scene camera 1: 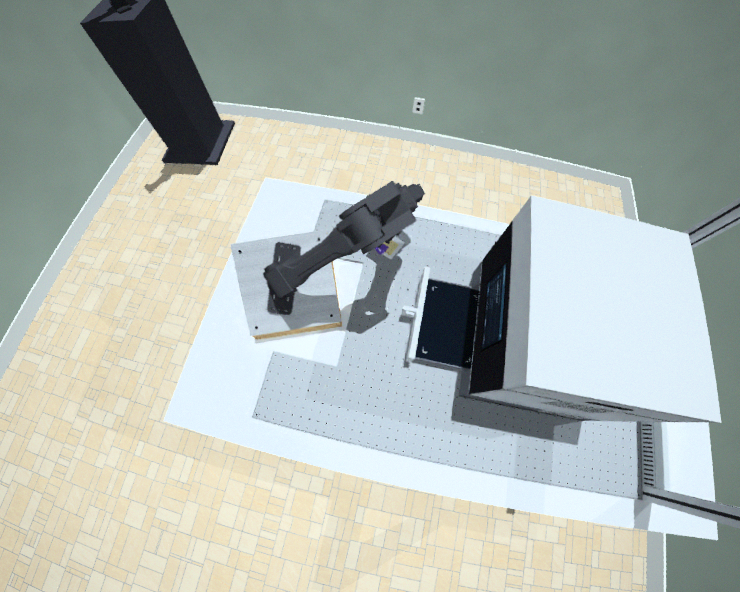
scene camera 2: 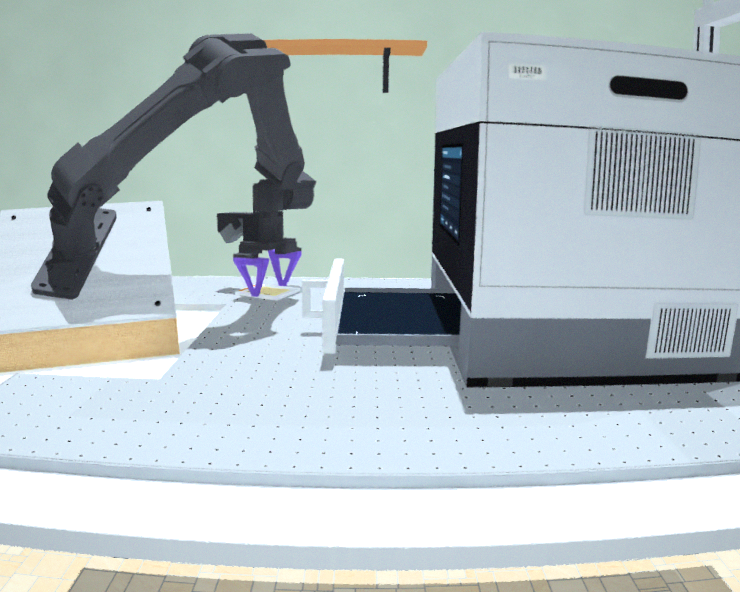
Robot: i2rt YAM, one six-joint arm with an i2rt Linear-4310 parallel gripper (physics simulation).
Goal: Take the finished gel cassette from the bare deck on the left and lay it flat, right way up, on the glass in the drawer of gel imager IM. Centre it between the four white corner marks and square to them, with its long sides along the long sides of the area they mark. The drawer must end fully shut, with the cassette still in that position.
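Pixels of known places: gripper, fingertip midpoint: [scene camera 1: 387,243] [scene camera 2: 269,291]; arm's base, link origin: [scene camera 1: 283,278] [scene camera 2: 76,251].
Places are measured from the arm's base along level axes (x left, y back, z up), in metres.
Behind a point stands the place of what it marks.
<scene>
The gel cassette [scene camera 1: 394,247] {x 0.205, y -0.310, z -0.119 m} [scene camera 2: 271,291] {x 0.205, y -0.289, z -0.119 m}, a thin pale plate with a yellow area, lies flat on the perforated deck [scene camera 1: 382,395] {x -0.279, y -0.312, z -0.125 m} [scene camera 2: 345,432] {x -0.356, y -0.384, z -0.125 m}. In the scene camera 1 view the arm hides part of it. My gripper [scene camera 2: 269,289] {x 0.219, y -0.284, z -0.123 m} is open, with its purple fingers pointing down, one near each side of the cassette; whether they touch it I cannot tell. The drawer [scene camera 1: 414,336] {x -0.117, y -0.382, z -0.038 m} [scene camera 2: 333,308] {x -0.178, y -0.384, z -0.049 m} of the gel imager [scene camera 1: 617,308] {x -0.102, y -0.733, z 0.271 m} [scene camera 2: 586,246] {x -0.275, y -0.662, z 0.044 m} stands pulled out. Its dark glass [scene camera 1: 447,321] {x -0.047, y -0.487, z -0.094 m} [scene camera 2: 394,313] {x -0.051, y -0.482, z -0.094 m} shows white corner marks and has no cassette on it.
The drawer's front panel and white handle [scene camera 1: 407,312] [scene camera 2: 313,299] stand up between the cassette and the glass. The arm's base sits on a raised mounting board [scene camera 1: 246,283] {x -0.026, y 0.104, z 0.002 m} [scene camera 2: 141,259] {x 0.002, y -0.101, z -0.016 m} at the left. A dark pillar [scene camera 1: 160,80] stands beyond the table in the scene camera 1 view.
</scene>
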